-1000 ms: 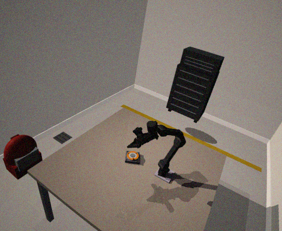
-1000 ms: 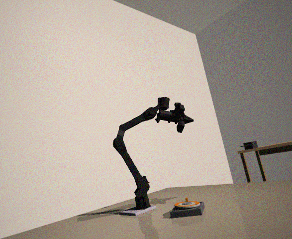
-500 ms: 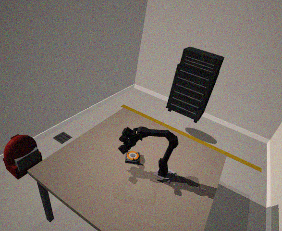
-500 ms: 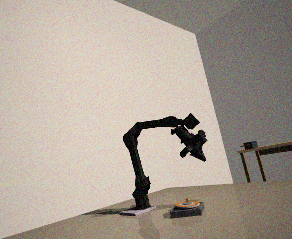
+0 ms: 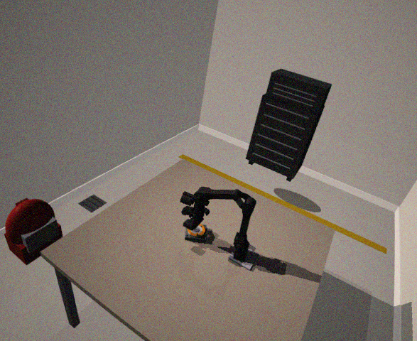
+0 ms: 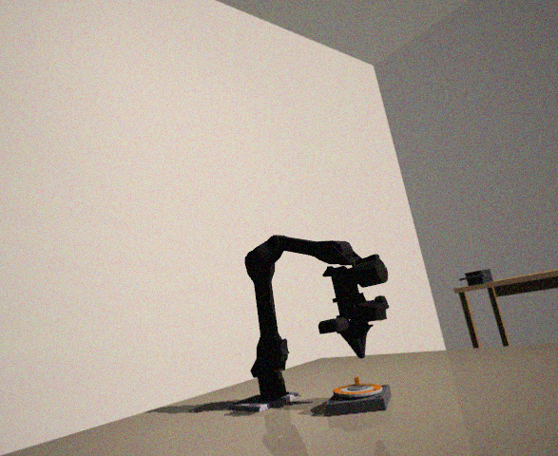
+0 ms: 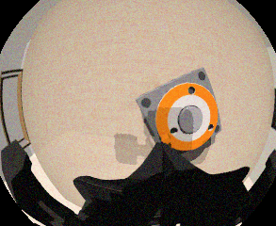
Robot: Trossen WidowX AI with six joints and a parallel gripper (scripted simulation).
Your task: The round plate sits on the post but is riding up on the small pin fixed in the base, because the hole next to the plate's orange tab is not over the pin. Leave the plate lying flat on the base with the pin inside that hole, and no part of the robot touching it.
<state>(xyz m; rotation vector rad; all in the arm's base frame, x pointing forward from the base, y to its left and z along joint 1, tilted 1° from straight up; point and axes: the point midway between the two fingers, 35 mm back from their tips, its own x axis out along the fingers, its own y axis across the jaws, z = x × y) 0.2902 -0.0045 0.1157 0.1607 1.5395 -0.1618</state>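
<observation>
Now: the base 5 cm to the right of my gripper tip and 7 cm below it.
</observation>
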